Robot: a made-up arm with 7 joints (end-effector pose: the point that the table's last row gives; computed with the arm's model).
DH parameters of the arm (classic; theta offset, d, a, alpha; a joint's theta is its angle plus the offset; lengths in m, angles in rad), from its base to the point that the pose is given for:
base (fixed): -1.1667 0 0.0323 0
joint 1: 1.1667 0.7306 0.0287 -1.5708
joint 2: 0 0.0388 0.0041 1.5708
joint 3: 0 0.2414 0.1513 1.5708
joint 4: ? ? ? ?
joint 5: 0 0.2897 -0.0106 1.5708
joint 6: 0 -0.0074 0.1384 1.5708
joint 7: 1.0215 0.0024 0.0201 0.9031
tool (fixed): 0.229 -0.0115 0 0
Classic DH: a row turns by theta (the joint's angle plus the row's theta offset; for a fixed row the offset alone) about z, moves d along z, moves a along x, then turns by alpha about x.
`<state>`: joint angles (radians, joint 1 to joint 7).
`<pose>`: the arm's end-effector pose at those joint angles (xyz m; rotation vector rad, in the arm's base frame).
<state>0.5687 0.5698 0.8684 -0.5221 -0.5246 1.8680 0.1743</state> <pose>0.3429 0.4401 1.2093 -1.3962 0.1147 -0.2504</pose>
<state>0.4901 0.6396 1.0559 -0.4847 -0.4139 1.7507 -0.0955</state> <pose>0.3820 0.4377 1.1940 -1.4397 -0.0685 0.0402</pose>
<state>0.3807 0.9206 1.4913 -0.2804 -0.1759 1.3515 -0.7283</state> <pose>0.4836 0.4234 1.1029 -1.1019 -0.5383 0.7450</pose>
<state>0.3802 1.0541 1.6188 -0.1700 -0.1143 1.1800 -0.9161</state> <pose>0.5150 0.4155 1.0434 -0.8645 -0.6519 0.9178</pose>
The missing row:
joint 4: 0 0.022 -0.0831 -1.5708
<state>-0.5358 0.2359 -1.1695 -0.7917 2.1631 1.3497 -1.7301</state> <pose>0.1178 -0.4757 1.3091 -1.3056 -0.7945 -1.2912</pose>
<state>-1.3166 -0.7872 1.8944 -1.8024 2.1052 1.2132 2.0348</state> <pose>0.5044 0.3790 0.7907 0.4699 -2.4892 -0.4230</pose>
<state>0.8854 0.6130 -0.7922 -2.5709 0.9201 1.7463 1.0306</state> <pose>0.4123 -0.0534 0.5272 0.4000 -2.5835 0.3050</pose>
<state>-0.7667 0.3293 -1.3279 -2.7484 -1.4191 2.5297 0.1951</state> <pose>-0.0691 -0.4008 0.6191 1.4683 -2.6983 0.0146</pose>
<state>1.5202 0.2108 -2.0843 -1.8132 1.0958 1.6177 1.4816</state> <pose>0.4378 -0.2759 1.0262 0.6373 2.6747 -0.0785</pose>
